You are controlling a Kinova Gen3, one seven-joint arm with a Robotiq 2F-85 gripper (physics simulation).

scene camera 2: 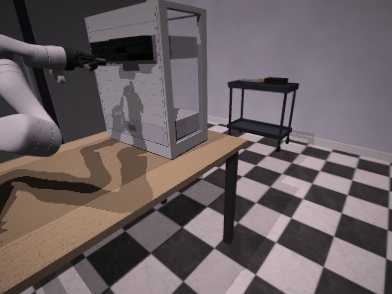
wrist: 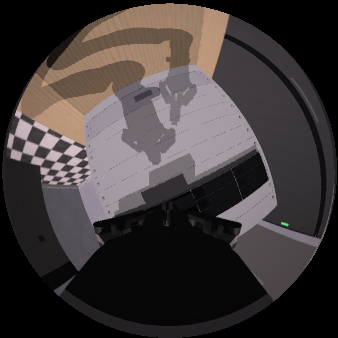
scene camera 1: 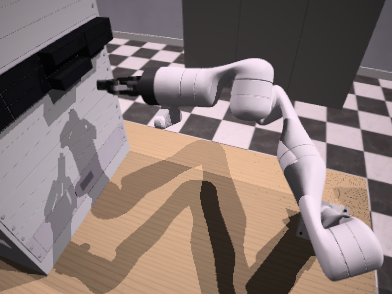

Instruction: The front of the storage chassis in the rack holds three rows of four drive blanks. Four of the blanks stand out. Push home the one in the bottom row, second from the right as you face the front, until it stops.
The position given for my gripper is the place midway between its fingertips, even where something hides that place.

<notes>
I see my gripper (scene camera 1: 98, 84) and a grey rack (scene camera 1: 70, 138).
The grey rack also shows in the wrist view (wrist: 136, 138). My gripper shows as well in the wrist view (wrist: 167, 207).
</notes>
